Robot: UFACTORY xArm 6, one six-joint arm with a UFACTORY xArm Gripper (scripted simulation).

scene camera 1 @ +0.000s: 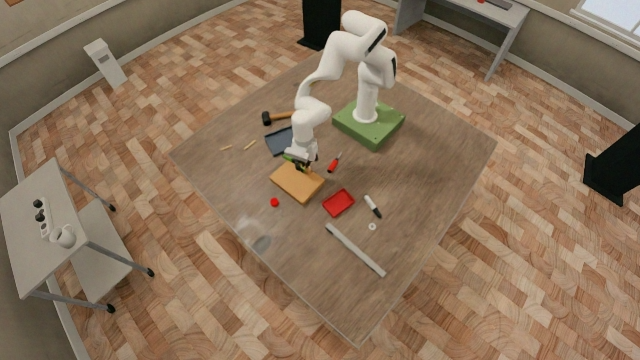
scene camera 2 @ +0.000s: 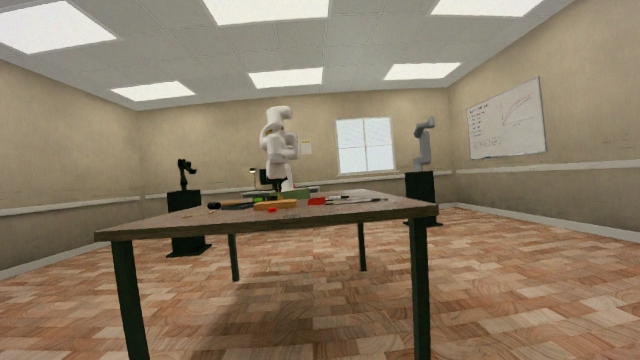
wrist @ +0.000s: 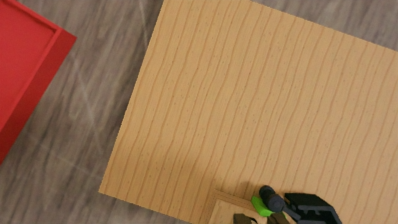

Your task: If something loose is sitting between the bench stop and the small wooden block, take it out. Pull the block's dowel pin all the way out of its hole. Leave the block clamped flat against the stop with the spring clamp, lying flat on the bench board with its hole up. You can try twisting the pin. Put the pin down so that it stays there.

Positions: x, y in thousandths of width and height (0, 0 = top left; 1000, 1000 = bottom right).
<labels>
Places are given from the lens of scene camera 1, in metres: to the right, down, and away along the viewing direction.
tan bench board (scene camera 1: 471, 521): -0.08, 0.03, 1.18
</labels>
